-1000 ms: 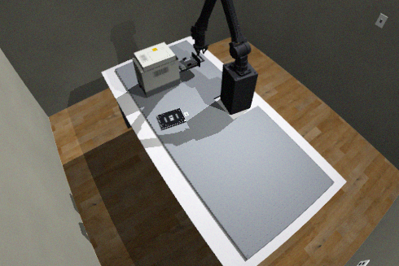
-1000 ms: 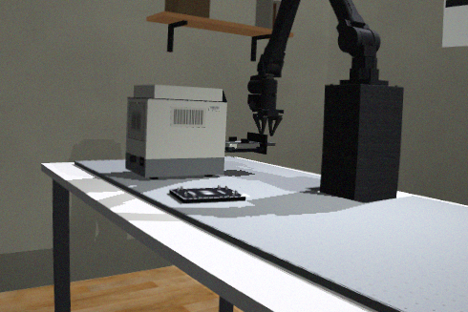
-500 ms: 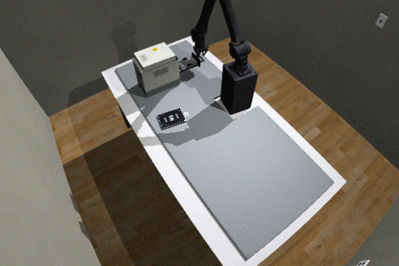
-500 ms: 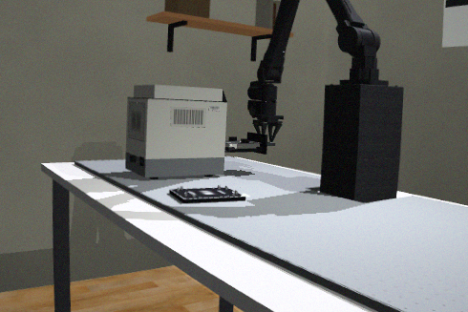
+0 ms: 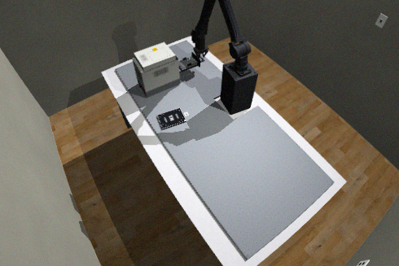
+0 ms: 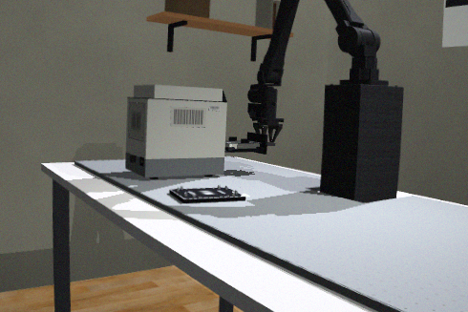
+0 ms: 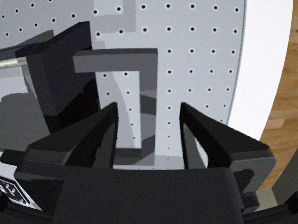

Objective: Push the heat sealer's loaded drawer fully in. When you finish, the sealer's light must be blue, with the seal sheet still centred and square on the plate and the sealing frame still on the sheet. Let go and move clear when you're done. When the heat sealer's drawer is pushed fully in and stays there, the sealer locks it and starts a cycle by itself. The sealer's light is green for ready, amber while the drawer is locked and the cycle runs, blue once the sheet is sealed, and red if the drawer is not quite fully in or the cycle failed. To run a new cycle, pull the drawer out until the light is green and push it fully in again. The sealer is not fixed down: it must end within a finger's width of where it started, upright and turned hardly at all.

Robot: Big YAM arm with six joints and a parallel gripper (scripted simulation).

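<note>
My gripper is now 120 mm short of the sealing frame.
</note>
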